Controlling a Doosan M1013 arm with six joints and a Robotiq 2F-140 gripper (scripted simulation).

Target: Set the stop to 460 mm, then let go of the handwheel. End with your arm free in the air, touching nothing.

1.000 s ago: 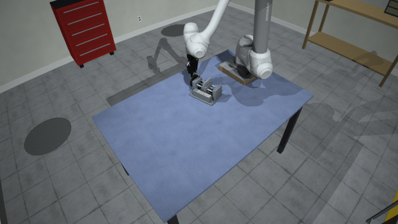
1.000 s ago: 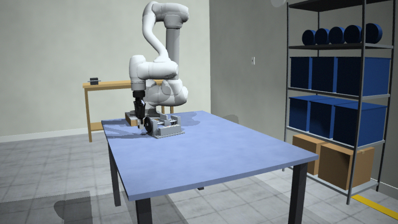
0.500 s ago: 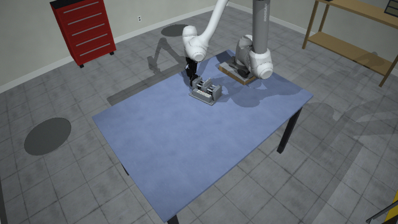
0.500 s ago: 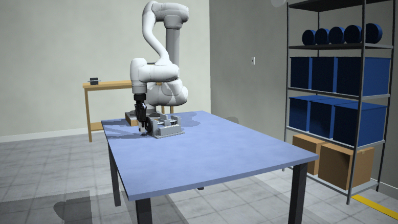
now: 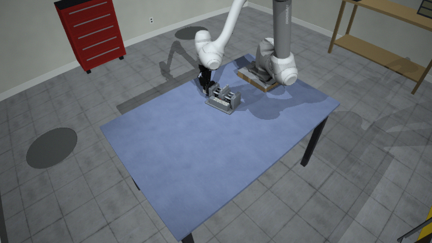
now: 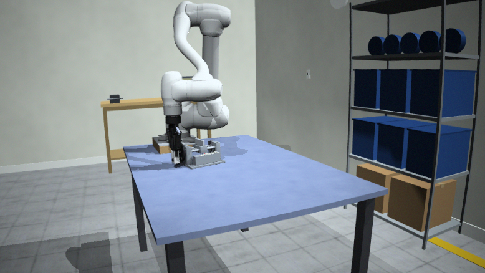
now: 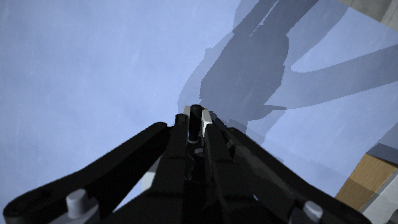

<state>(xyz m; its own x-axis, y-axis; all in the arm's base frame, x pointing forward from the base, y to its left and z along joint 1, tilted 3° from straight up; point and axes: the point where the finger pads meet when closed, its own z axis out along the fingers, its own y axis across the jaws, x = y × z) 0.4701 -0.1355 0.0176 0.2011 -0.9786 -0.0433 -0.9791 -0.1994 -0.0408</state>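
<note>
The grey stop block lies 14 cm to the left of my hand, 3 cm behind it and 3 cm above it. From my hand the other things lie so: black handwheel (2 cm to the left, 1 cm below, 1 cm behind).
</note>
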